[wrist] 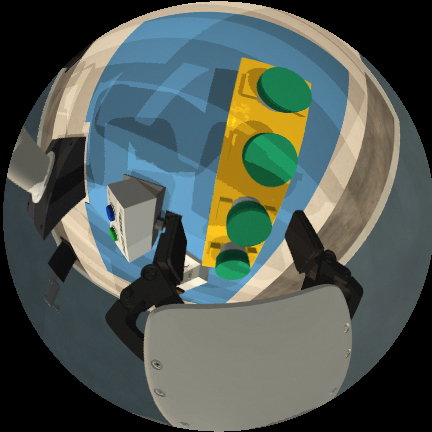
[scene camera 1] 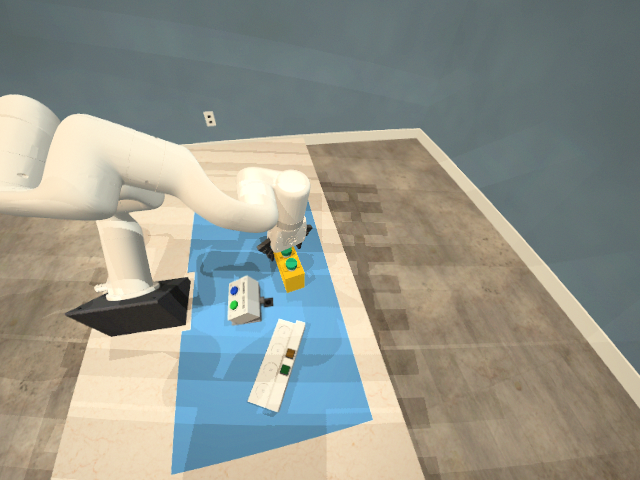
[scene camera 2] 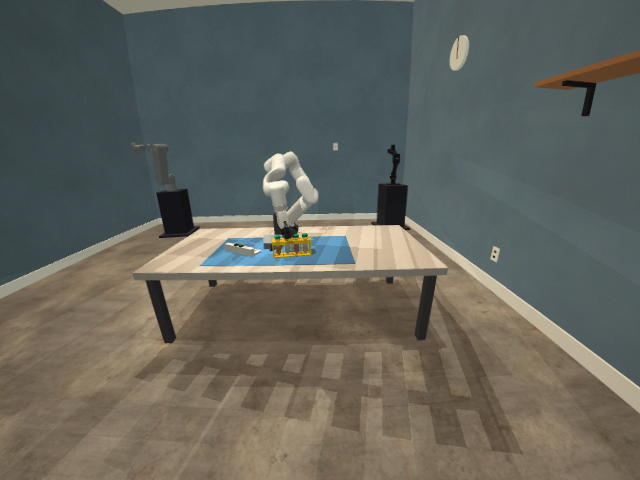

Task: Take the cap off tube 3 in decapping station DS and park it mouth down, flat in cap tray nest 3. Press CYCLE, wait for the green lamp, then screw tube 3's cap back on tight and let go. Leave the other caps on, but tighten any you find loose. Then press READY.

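Places are measured from the arm's base along level axes (x ahead, y left, z up), in millimetres.
Where they show: gripper, fingertip midpoint: (wrist: 238, 225) (scene camera 1: 284, 251) (scene camera 2: 286, 235); arm's base, link origin: (wrist: 42, 176) (scene camera 1: 134, 292).
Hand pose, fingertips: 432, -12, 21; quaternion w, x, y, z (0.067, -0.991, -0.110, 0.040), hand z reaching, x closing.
Each offset is from my fingertips to the centre of the thing, as dx, dy, dz. "pt": to the spot under its first point. Level surfaces: height alone.
The yellow decapping station @(+7, +28, -64) (scene camera 1: 294, 282) (scene camera 2: 284, 240) (wrist: 234, 120) holds several tubes upright with green caps. In the wrist view the caps run from the far one @(+5, +106, -1) (wrist: 284, 90) through a second @(+6, +54, -1) (wrist: 270, 160) and a third @(+7, +2, -1) (wrist: 249, 223) to a small-looking one @(+8, -50, -1) (wrist: 233, 264). Tube numbers are not readable. My gripper (scene camera 1: 284, 248) (scene camera 2: 290, 230) (wrist: 238, 225) is open and empty, low over the station, with its fingers on either side of the row. The white cap tray @(-99, -273, -88) (scene camera 1: 277, 395) (scene camera 2: 242, 250) shows ring-marked nests without caps. The button box @(-151, -82, -73) (scene camera 1: 251, 304) (wrist: 137, 220) has a blue button @(-169, -56, -51) (scene camera 1: 234, 290) (wrist: 110, 213) and a green button @(-177, -100, -51) (scene camera 1: 233, 304) (wrist: 113, 234).
A brown square @(pt -65, -273, -62) (scene camera 1: 290, 353) and a dark green square @(pt -90, -305, -62) (scene camera 1: 284, 369) sit on the cap tray. A small black block @(pt -87, -95, -103) (scene camera 1: 267, 301) sticks out of the button box toward the station. The blue mat @(dz -115) (scene camera 1: 206, 423) (scene camera 2: 330, 253) lies under these things.
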